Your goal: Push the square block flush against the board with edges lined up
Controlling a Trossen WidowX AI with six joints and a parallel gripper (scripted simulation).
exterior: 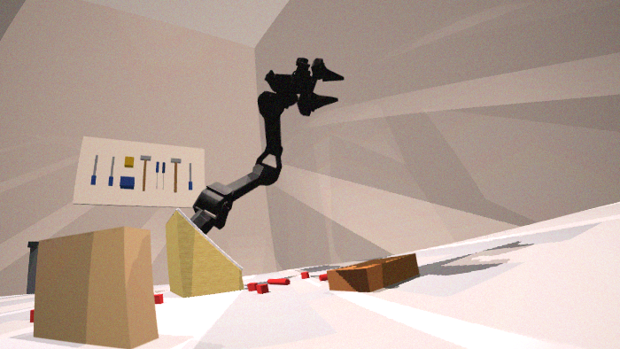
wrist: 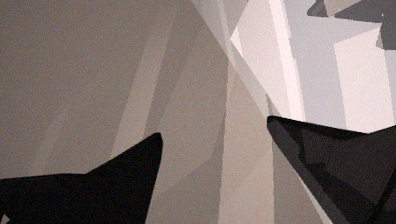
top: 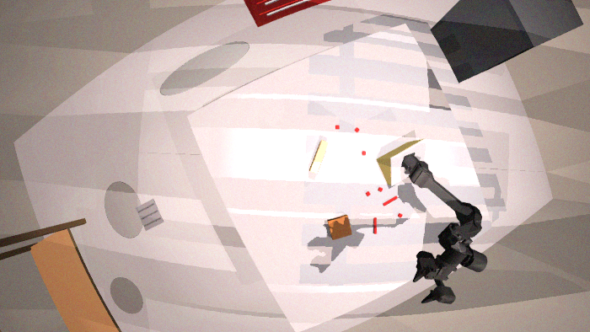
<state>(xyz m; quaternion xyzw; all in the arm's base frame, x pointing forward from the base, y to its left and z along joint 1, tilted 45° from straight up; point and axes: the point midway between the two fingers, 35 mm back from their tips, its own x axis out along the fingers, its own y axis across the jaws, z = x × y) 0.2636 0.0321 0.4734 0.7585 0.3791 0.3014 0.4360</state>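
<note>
My gripper tip is now 140 mm short of the light wooden board, 510 mm to the left of it and 430 mm above it. Round my gripper tip: darker orange square block (140 mm ahead, 160 mm to the right, 470 mm below).
</note>
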